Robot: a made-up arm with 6 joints.
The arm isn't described. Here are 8 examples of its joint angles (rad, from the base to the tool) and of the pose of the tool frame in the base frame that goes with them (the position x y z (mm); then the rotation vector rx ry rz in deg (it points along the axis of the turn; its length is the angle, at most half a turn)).
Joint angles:
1: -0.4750 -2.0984 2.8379 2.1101 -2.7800 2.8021
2: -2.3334 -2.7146 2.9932 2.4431 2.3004 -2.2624
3: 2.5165 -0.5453 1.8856 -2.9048 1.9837 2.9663
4: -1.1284 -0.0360 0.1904 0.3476 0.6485 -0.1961
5: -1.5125 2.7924 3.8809 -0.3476 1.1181 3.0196
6: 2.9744 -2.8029 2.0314 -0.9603 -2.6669 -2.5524
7: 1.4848 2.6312 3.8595 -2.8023 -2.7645 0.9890
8: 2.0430 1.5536 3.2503 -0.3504 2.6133 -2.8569
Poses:
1: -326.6 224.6 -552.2 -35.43 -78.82 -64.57
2: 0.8 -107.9 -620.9 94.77 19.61 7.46
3: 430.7 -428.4 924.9 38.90 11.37 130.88
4: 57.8 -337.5 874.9 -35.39 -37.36 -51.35
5: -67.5 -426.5 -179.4 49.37 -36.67 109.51
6: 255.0 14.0 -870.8 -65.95 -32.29 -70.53
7: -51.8 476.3 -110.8 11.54 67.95 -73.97
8: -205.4 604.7 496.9 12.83 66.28 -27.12
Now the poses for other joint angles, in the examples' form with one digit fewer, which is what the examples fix.
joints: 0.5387 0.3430 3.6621 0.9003 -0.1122 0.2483
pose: -83 -121 581 48.0 -132.4 -87.8
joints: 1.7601 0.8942 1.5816 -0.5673 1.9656 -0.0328
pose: -73 823 712 134.2 -65.0 12.3
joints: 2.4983 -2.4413 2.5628 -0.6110 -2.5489 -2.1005
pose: 339 -154 -749 -84.6 5.5 -77.6
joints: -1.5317 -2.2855 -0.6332 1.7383 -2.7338 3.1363
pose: -8 614 53 4.4 112.6 -9.7
